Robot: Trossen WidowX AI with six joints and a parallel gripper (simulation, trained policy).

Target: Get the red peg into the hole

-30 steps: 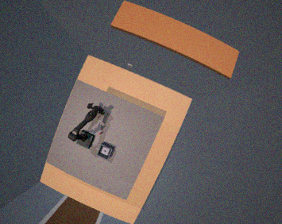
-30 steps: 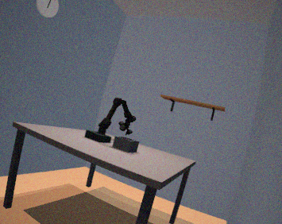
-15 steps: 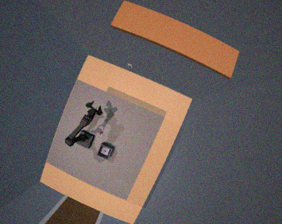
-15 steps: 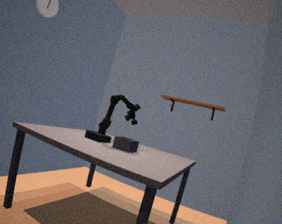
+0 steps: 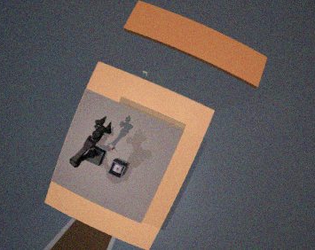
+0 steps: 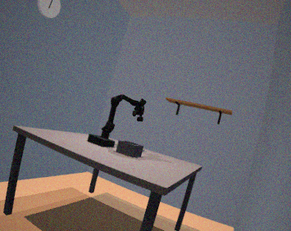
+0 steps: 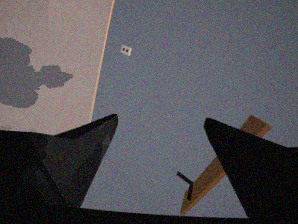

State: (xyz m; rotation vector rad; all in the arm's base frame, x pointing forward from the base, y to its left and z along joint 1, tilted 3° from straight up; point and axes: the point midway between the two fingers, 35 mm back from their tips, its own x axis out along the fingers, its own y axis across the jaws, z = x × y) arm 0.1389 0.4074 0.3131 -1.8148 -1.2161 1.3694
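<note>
My gripper tip is 33 cm to the left of the red peg, 30 cm above it and 3 cm short of it. Round my gripper tip: box (53 cm to the right, 31 cm below, 16 cm ahead); then plate (53 cm to the right, 30 cm below, 16 cm ahead).
</note>
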